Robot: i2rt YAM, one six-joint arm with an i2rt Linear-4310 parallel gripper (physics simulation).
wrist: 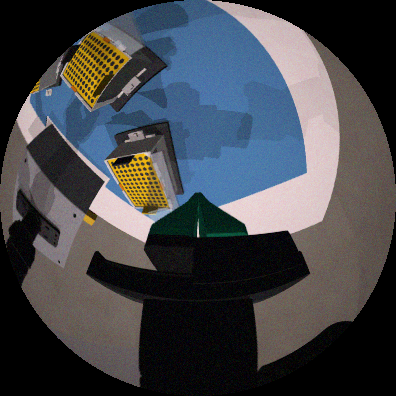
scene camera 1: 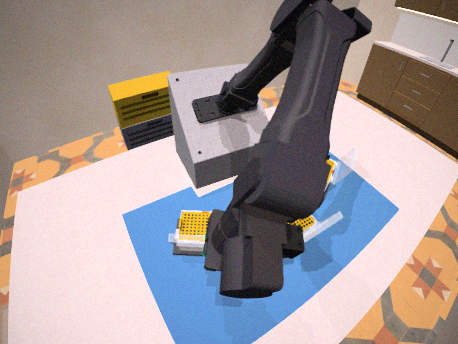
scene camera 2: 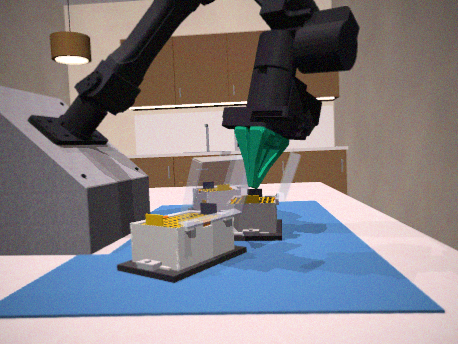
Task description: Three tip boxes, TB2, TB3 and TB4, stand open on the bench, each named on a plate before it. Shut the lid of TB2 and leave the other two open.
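Places are measured from the arm's base along level axes (x ahead, y left, z up), in metres.
Pixels of known places: gripper, fingertip midpoint: (wrist: pixel 197 197) (scene camera 1: pixel 214 257) (scene camera 2: pixel 252 187); arm's base, origin of the base link: (wrist: pixel 35 218) (scene camera 1: pixel 225 105) (scene camera 2: pixel 71 133).
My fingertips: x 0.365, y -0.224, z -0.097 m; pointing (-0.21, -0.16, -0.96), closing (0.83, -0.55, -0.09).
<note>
Ahead of a thing's pixels: the offset from my fingertips to its top centre. "spot": to the spot under its first point. Level surfaces: height alone.
Three tip boxes with yellow racks stand in a row: a left one {dx -0.100, dy +0.026, dz -0.028 m} (scene camera 1: pixel 194 225) (scene camera 2: pixel 200 246) (wrist: pixel 141 182), a middle one {dx -0.014, dy +0.220, dz -0.028 m} (scene camera 1: pixel 303 222) (scene camera 2: pixel 260 220) (wrist: pixel 95 70), and a far one (scene camera 1: pixel 330 170) (scene camera 2: pixel 215 196) (wrist: pixel 36 86). The plate numbers are too small to read. The middle box's clear lid {dx +0.053, dy +0.218, dz +0.051 m} (scene camera 1: pixel 325 226) (scene camera 2: pixel 290 175) and the far box's clear lid {spot: dx -0.053, dy +0.477, dz -0.001 m} (scene camera 1: pixel 346 166) stand raised. The left box's lid is hard to make out where clear panels overlap. My gripper (scene camera 2: pixel 254 186) (wrist: pixel 197 197) is shut and empty, tips down, around lid height. The arm hides its tips in scene camera 1; its distance to each lid cannot be told.
The boxes stand on a blue mat {dz -0.103 m} (scene camera 1: pixel 165 295) (scene camera 2: pixel 350 295) (wrist: pixel 270 165). My arm's grey base block (scene camera 1: pixel 185 125) (scene camera 2: pixel 45 200) (wrist: pixel 65 175) stands behind them. The forearm covers much of the row in scene camera 1. A yellow crate (scene camera 1: pixel 145 102) stands beyond the base.
</note>
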